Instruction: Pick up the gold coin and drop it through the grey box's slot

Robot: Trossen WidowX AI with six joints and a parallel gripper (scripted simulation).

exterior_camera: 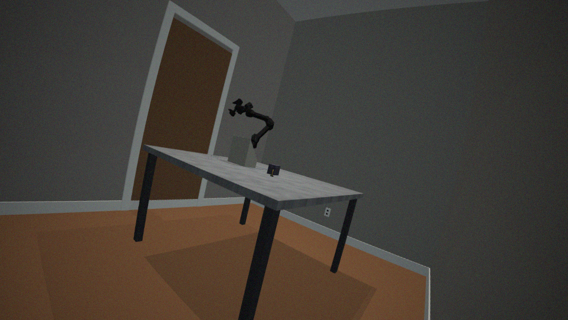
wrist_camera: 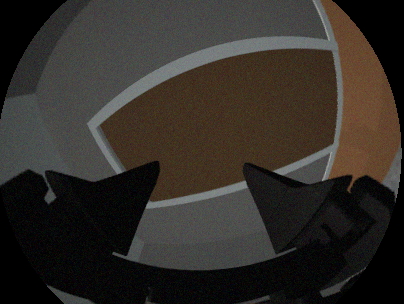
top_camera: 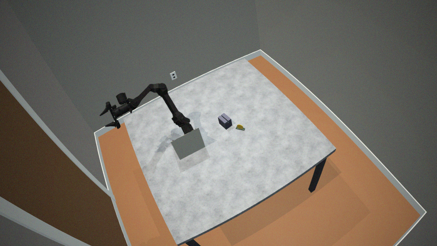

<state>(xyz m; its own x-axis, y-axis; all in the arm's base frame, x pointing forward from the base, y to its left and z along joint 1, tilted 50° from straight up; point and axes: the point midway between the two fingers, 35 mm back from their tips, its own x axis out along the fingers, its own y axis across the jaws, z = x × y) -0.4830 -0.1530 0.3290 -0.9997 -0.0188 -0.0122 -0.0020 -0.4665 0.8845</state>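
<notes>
Now: the coin 850 mm ahead of my gripper tip, 490 mm below it and 240 mm to the right of it.
</notes>
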